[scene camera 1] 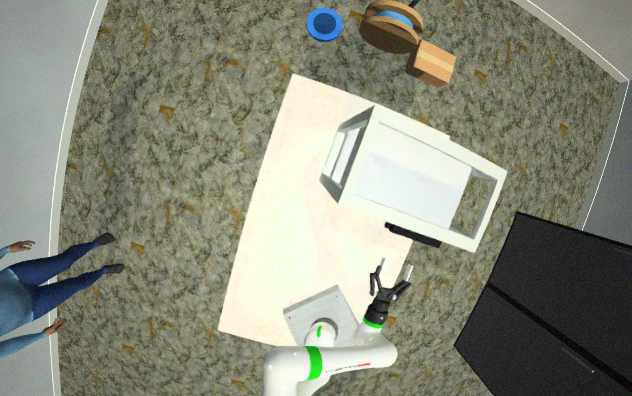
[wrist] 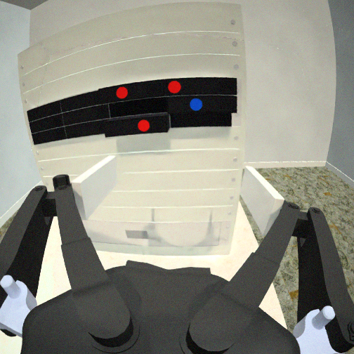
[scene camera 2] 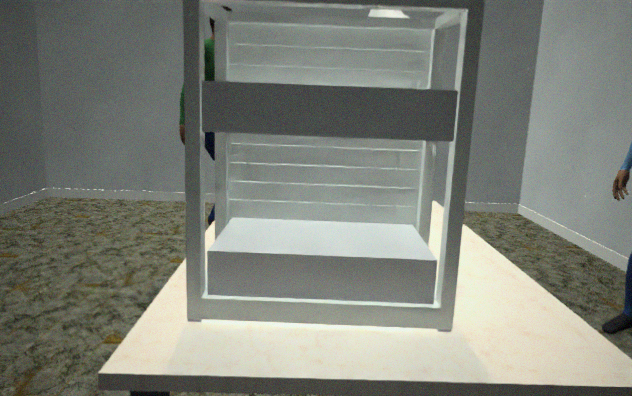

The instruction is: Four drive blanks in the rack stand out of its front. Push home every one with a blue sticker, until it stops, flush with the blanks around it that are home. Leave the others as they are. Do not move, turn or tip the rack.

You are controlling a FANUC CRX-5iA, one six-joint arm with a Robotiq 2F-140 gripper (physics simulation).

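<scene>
The white rack (scene camera 1: 370, 205) (scene camera 2: 195, 200) (wrist: 125, 62) stands upright on the table. In the wrist view a band of black blanks crosses its front. A blank with a blue sticker (wrist: 215, 104) is in the middle row at the right. Two blanks with red stickers (wrist: 107, 93) (wrist: 205, 86) are in the top row. Another red-stickered blank (wrist: 120, 127), lower in the band, plainly stands out. How far the blue one stands out is hard to tell. My gripper (scene camera 1: 396, 265) (wrist: 179, 174) is open and empty, in front of the rack and apart from it.
The rack stands on a pale table (scene camera 1: 270, 225) (scene camera 2: 325, 355) (wrist: 47, 300). The arm's grey base plate (scene camera 1: 310, 305) is at its near end. A large black cabinet (scene camera 1: 555, 280) stands at the right. A cardboard box (scene camera 1: 434, 64), a spool (scene camera 1: 390, 30) and a blue round container (scene camera 1: 324, 24) are beyond the table.
</scene>
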